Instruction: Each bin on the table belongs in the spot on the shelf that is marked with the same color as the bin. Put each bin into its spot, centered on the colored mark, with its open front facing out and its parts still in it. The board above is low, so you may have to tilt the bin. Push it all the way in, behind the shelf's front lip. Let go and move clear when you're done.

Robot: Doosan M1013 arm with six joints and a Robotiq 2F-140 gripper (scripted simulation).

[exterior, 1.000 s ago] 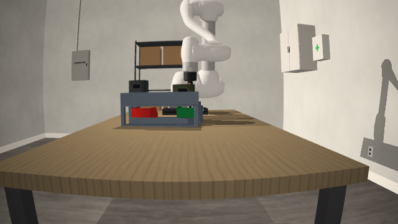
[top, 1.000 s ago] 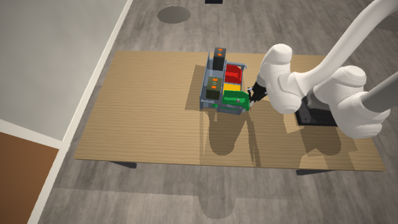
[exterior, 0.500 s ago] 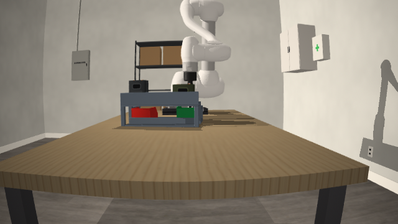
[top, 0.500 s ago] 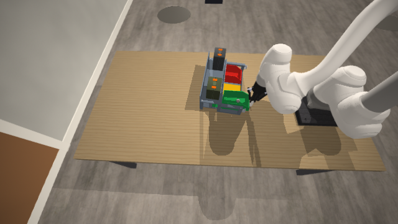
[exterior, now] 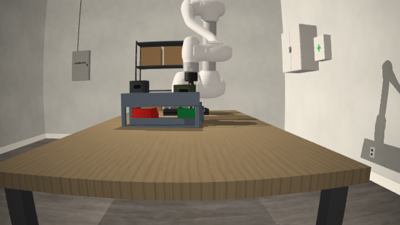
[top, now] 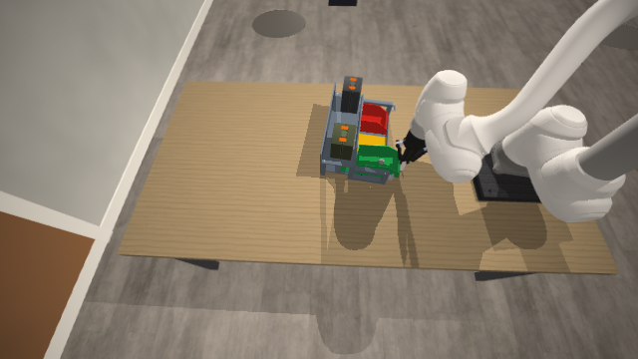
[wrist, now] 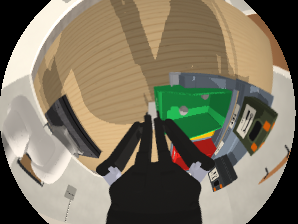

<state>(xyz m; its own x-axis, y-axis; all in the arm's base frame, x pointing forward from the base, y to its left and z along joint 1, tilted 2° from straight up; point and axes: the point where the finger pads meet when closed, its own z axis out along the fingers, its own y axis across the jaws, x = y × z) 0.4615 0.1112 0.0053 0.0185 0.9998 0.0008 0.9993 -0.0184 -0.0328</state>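
My hand is 10 cm short of the green bin and 1 cm above it. From my hand the other things lie so: red bin (15 cm ahead, 23 cm to the right, 2 cm below).
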